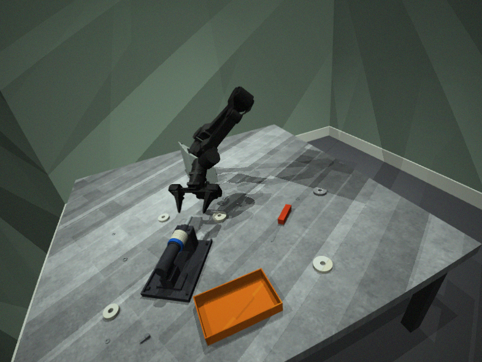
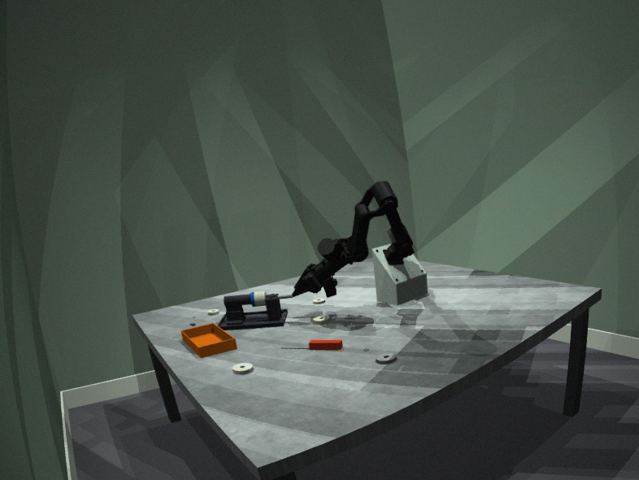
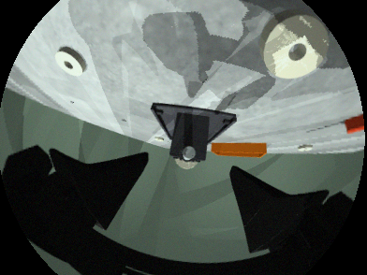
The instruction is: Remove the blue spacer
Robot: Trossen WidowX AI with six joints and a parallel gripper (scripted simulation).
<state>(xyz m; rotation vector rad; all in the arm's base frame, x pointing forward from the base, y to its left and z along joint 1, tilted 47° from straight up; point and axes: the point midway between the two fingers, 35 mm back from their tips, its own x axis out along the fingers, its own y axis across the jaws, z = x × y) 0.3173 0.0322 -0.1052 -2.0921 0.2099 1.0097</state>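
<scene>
Right now the grey shaft is 8 cm ahead of my gripper tip, 4 cm to the right of it and 1 cm below it. The rest, counted from my gripper tip: orange tray 33 cm ahead, 6 cm to the left, 8 cm below; blue spacer 12 cm ahead, 7 cm to the right, 1 cm below.
</scene>
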